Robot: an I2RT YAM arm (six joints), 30 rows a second.
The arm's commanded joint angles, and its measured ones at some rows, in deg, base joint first. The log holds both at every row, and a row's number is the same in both.
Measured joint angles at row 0: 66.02, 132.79, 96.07, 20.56, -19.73, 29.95
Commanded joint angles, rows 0 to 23: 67.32, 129.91, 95.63, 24.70, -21.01, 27.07; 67.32, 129.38, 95.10, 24.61, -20.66, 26.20; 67.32, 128.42, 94.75, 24.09, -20.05, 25.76; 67.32, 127.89, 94.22, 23.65, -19.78, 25.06; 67.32, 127.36, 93.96, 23.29, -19.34, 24.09; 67.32, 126.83, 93.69, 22.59, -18.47, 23.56; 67.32, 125.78, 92.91, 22.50, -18.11, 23.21; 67.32, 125.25, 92.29, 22.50, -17.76, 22.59; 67.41, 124.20, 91.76, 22.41, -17.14, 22.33; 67.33, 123.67, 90.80, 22.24, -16.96, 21.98; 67.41, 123.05, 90.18, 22.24, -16.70, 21.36; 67.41, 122.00, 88.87, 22.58, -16.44, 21.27; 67.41, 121.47, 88.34, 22.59, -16.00, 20.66; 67.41, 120.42, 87.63, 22.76, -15.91, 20.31; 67.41, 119.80, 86.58, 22.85, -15.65, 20.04; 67.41, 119.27, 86.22, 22.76, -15.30, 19.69; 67.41, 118.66, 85.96, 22.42, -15.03, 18.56; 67.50, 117.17, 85.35, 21.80, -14.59, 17.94; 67.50, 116.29, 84.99, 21.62, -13.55, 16.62; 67.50, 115.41, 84.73, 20.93, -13.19, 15.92; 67.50, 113.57, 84.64, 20.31, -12.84, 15.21; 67.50, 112.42, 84.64, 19.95, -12.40, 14.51; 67.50, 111.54, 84.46, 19.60, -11.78, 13.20; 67.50, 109.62, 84.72, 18.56, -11.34, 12.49
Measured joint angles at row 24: 67.33, 118.83, 83.57, 15.27, -14.00, 17.50
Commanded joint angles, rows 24 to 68: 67.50, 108.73, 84.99, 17.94, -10.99, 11.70; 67.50, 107.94, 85.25, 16.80, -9.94, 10.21; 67.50, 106.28, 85.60, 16.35, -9.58, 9.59; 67.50, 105.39, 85.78, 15.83, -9.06, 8.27; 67.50, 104.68, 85.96, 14.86, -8.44, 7.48; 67.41, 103.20, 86.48, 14.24, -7.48, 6.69; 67.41, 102.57, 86.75, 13.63, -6.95, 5.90; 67.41, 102.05, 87.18, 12.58, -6.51, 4.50; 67.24, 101.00, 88.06, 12.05, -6.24, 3.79; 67.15, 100.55, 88.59, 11.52, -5.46, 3.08; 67.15, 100.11, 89.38, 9.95, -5.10, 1.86; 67.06, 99.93, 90.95, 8.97, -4.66, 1.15; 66.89, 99.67, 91.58, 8.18, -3.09, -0.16; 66.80, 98.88, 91.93, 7.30, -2.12, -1.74; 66.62, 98.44, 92.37, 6.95, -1.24, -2.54; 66.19, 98.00, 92.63, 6.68, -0.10, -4.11; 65.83, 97.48, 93.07, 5.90, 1.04, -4.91; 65.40, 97.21, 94.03, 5.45, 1.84, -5.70; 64.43, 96.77, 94.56, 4.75, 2.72, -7.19; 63.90, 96.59, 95.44, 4.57, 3.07, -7.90; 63.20, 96.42, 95.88, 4.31, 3.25, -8.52; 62.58, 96.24, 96.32, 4.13, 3.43, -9.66; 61.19, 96.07, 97.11, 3.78, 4.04, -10.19; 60.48, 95.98, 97.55, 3.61, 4.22, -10.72; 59.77, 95.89, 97.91, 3.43, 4.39, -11.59; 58.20, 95.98, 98.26, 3.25, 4.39, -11.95; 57.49, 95.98, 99.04, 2.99, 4.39, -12.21; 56.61, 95.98, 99.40, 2.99, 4.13, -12.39; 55.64, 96.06, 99.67, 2.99, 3.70, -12.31; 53.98, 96.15, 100.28, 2.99, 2.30, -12.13; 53.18, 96.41, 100.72, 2.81, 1.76, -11.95; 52.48, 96.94, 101.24, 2.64, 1.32, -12.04; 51.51, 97.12, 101.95, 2.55, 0.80, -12.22; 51.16, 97.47, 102.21, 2.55, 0.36, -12.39; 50.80, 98.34, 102.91, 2.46, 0.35, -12.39; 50.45, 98.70, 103.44, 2.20, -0.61, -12.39; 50.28, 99.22, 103.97, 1.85, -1.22, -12.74; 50.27, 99.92, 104.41, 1.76, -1.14, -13.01; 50.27, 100.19, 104.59, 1.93, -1.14, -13.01; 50.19, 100.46, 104.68, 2.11, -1.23, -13.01; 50.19, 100.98, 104.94, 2.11, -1.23, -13.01; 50.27, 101.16, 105.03, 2.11, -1.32, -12.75; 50.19, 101.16, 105.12, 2.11, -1.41, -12.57; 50.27, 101.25, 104.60, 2.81, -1.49, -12.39; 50.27, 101.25, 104.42, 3.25, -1.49, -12.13
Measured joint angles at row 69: 49.89, 103.11, 99.57, -7.99, -0.82, -11.90
